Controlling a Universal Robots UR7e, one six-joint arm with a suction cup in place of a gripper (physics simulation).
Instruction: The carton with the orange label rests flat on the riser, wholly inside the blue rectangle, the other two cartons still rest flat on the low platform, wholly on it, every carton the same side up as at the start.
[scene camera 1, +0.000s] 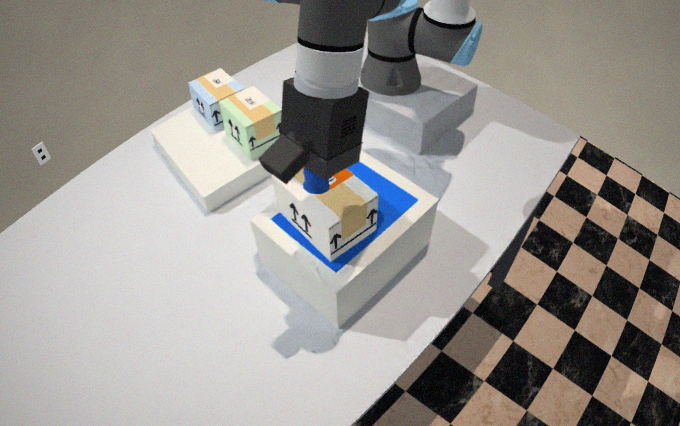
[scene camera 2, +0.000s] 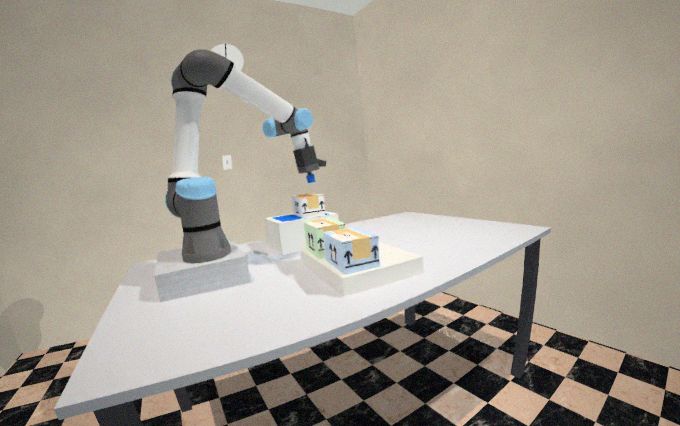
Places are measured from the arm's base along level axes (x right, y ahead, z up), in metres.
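Pixels of known places: hand at its tool point: (scene camera 1: 315, 185) (scene camera 2: 311, 182); arm's base at its link origin: (scene camera 1: 390, 80) (scene camera 2: 207, 255).
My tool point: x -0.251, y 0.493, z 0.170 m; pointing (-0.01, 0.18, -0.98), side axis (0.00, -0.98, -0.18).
Ahead of a thing's pixels: the offset from my tool point to its middle. Level surfaces: height alone.
The carton with the orange label {dx +0.031, dy -0.042, dz -0.091 m} (scene camera 1: 321, 228) (scene camera 2: 309, 205), white with tan tape, rests flat and arrows up on the riser {dx +0.022, dy -0.081, dz -0.192 m} (scene camera 1: 386, 268) (scene camera 2: 284, 236). Its visible lower edges lie inside the blue rectangle {dx +0.022, dy -0.081, dz -0.133 m} (scene camera 1: 398, 198) (scene camera 2: 287, 218); its far edges are hidden. My suction cup (scene camera 1: 316, 189) (scene camera 2: 311, 181) is off and holds nothing; scene camera 2 shows a gap between it and the carton top below. The green carton {dx +0.362, dy -0.146, dz -0.159 m} (scene camera 1: 239, 122) (scene camera 2: 313, 239) and the light blue carton {dx +0.519, dy -0.154, dz -0.164 m} (scene camera 1: 202, 100) (scene camera 2: 351, 253) stand flat, arrows up, on the low platform {dx +0.445, dy -0.091, dz -0.229 m} (scene camera 1: 193, 155) (scene camera 2: 401, 260).
The arm's grey base block (scene camera 1: 441, 112) (scene camera 2: 200, 280) stands on the white table {dz -0.252 m} (scene camera 1: 125, 301) (scene camera 2: 200, 336). In scene camera 1 the riser stands between the low platform and the table edge by the checkered floor (scene camera 1: 547, 296).
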